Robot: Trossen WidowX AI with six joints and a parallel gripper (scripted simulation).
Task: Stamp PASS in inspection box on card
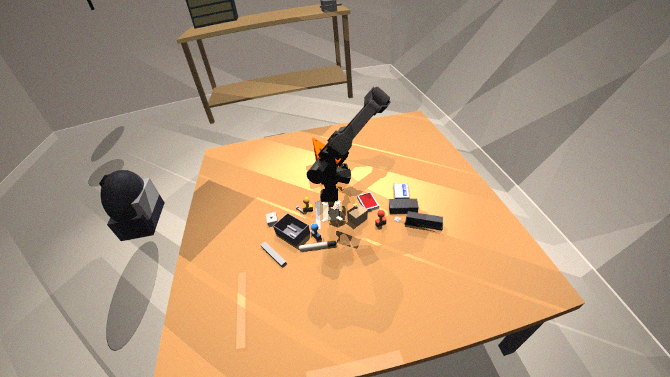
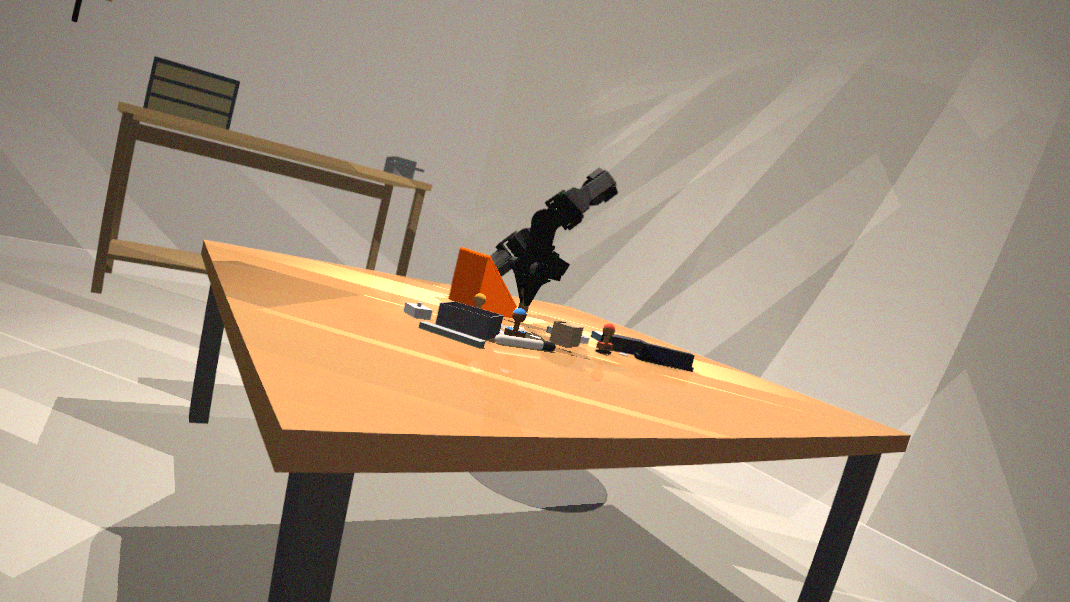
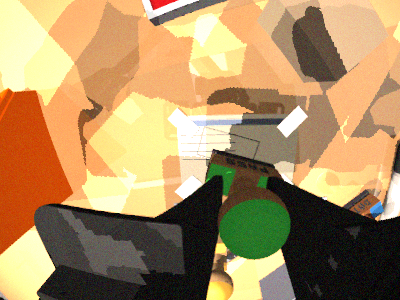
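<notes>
The white card lies 10 mm to the right of my gripper tip and 60 mm below it. The rest, counted from my gripper tip: tan block 80 mm ahead, 70 mm to the left, 40 mm below; then yellow-knobbed stamp 40 mm behind, 90 mm to the right, 40 mm below; then green-knobbed stamp right at my gripper tip.
</notes>
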